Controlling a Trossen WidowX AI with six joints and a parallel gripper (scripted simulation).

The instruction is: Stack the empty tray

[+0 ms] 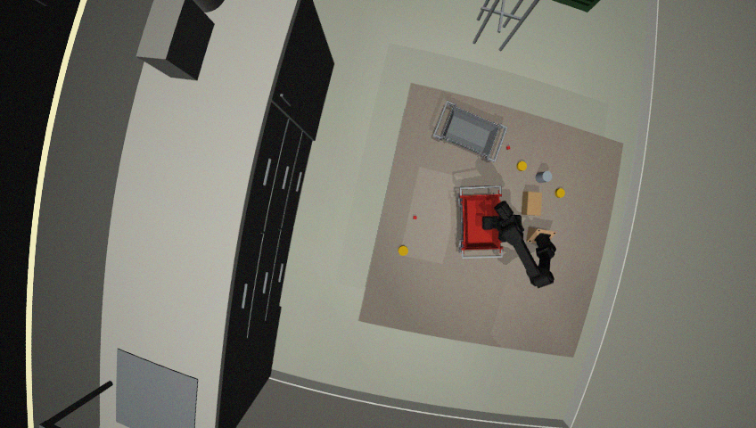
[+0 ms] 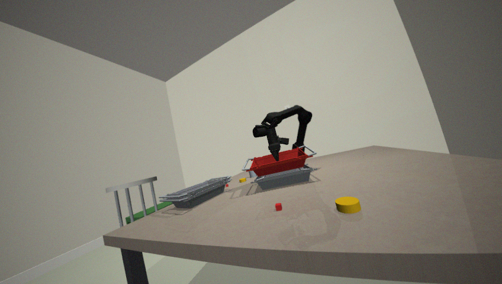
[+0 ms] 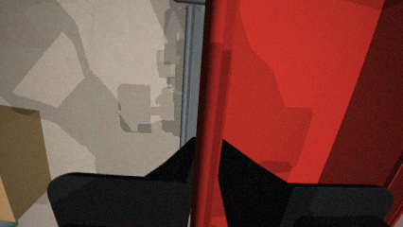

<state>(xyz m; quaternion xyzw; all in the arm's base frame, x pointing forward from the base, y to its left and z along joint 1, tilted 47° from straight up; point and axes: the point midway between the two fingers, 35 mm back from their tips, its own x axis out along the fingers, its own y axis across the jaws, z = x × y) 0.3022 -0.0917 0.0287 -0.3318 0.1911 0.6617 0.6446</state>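
Now: gripper tip 80 mm short of the red tray, 20 mm to the right of it and 20 mm below it. Round my gripper tip: red cube (380 mm ahead, 90 mm below, 50 mm to the left); box (220 mm behind, 120 mm to the right, 70 mm below).
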